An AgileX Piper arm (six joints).
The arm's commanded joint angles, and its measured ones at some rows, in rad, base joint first. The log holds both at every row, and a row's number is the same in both.
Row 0, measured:
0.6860 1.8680 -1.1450 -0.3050 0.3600 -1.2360
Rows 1 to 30, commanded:
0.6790 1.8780 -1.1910 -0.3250 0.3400 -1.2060
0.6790 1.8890 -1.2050 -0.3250 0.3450 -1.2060
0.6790 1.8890 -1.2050 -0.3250 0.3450 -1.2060
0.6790 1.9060 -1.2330 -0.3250 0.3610 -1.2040
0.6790 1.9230 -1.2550 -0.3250 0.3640 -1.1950
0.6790 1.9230 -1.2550 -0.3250 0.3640 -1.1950
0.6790 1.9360 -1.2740 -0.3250 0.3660 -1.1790
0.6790 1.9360 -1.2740 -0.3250 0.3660 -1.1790
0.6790 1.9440 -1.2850 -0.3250 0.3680 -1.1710
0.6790 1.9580 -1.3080 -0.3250 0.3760 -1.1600
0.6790 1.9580 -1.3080 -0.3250 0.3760 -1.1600
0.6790 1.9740 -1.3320 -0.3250 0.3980 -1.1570
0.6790 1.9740 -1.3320 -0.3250 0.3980 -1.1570
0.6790 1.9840 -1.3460 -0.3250 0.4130 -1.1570
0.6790 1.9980 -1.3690 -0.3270 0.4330 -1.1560
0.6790 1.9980 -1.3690 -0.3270 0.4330 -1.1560
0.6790 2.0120 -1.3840 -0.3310 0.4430 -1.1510
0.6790 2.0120 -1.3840 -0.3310 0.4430 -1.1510
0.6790 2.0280 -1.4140 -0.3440 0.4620 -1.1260
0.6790 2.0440 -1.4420 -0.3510 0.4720 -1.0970
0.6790 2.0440 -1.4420 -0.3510 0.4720 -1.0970
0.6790 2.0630 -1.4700 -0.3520 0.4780 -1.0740
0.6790 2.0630 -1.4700 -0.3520 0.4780 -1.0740
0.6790 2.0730 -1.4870 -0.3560 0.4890 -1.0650
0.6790 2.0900 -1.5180 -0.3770 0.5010 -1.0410
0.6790 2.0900 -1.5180 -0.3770 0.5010 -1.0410
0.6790 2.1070 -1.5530 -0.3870 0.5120 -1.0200
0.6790 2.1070 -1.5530 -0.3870 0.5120 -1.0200
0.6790 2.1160 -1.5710 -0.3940 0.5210 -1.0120
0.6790 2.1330 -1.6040 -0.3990 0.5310 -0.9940
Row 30, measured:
0.6930 2.1280 -1.5510 -0.3550 0.5160 -1.0520
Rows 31 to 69, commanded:
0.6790 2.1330 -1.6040 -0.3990 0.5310 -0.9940
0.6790 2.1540 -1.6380 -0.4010 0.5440 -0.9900
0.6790 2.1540 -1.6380 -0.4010 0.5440 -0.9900
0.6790 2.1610 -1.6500 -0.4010 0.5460 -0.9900
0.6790 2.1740 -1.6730 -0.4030 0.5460 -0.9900
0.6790 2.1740 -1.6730 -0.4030 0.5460 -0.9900
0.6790 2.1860 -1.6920 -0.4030 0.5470 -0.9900
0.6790 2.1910 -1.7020 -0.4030 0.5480 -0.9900
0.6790 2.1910 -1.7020 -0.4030 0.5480 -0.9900
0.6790 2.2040 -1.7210 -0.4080 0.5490 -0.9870
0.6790 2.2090 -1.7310 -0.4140 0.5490 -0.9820
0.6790 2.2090 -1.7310 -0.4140 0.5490 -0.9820
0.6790 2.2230 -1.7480 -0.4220 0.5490 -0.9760
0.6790 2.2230 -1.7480 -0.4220 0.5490 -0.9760
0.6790 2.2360 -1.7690 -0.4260 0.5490 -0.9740
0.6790 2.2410 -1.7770 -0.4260 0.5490 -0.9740
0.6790 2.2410 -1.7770 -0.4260 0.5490 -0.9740
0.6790 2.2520 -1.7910 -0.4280 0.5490 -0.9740
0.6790 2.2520 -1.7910 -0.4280 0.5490 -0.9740
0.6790 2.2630 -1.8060 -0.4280 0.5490 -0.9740
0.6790 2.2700 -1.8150 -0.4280 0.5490 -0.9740
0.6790 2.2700 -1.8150 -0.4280 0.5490 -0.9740
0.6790 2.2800 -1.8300 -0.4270 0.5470 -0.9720
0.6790 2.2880 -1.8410 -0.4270 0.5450 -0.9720
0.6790 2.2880 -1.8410 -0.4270 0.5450 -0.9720
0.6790 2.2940 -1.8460 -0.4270 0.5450 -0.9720
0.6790 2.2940 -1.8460 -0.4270 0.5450 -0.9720
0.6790 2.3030 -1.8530 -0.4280 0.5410 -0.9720
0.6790 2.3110 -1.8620 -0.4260 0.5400 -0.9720
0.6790 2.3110 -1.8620 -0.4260 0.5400 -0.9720
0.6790 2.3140 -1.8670 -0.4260 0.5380 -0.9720
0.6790 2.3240 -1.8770 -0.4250 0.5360 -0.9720
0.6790 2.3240 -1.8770 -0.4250 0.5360 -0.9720
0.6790 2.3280 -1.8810 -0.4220 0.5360 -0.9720
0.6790 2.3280 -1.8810 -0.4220 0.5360 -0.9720
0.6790 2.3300 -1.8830 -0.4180 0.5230 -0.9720
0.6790 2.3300 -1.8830 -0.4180 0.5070 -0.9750
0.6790 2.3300 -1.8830 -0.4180 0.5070 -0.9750
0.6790 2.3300 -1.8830 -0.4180 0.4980 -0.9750
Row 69, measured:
0.6830 2.3400 -1.8570 -0.4010 0.5780 -0.9860
